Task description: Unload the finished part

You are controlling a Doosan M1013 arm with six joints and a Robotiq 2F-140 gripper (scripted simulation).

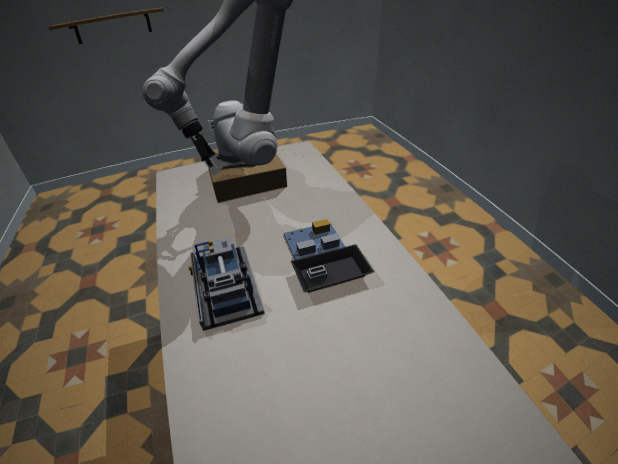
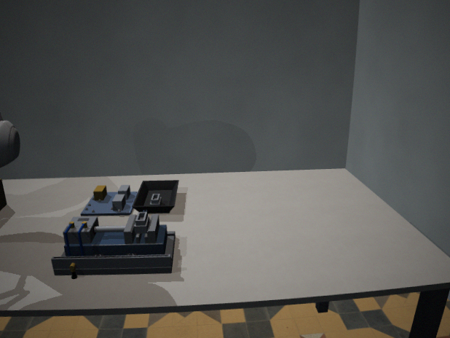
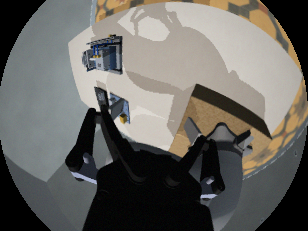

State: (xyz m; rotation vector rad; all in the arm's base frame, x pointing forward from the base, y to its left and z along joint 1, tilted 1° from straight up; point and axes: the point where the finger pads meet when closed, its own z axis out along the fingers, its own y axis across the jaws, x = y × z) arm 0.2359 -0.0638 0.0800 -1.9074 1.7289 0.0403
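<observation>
Now: the blue vise body 440 mm ahead of my hand, 20 mm to the left of it and 150 mm below it. From my hand the other things lie so: yellow block: 240 mm ahead, 370 mm to the left, 160 mm below; blue-hosed cylinder: 350 mm ahead, 110 mm below; blue plate: 290 mm ahead, 340 mm to the left, 180 mm below.
</observation>
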